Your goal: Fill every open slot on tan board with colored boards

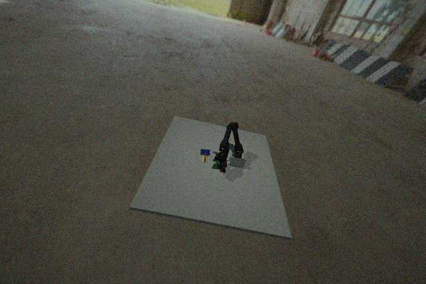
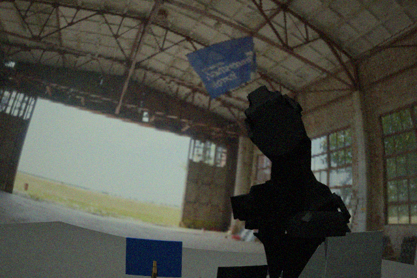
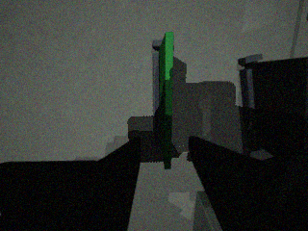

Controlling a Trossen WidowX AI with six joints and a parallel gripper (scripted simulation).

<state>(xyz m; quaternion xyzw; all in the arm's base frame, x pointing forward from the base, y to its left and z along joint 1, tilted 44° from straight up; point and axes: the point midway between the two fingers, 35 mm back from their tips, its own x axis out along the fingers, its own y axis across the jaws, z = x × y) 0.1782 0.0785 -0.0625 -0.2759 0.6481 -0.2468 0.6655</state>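
Now: the green board 40 mm below my gripper tip and 30 mm ahead of it. Also, from my gripper tip: tan board (170 mm ahead, 120 mm to the right, 40 mm below); dark flat piece (110 mm to the right, 40 mm below, 20 mm ahead); blue board (170 mm ahead, 150 mm to the right, 10 mm below).
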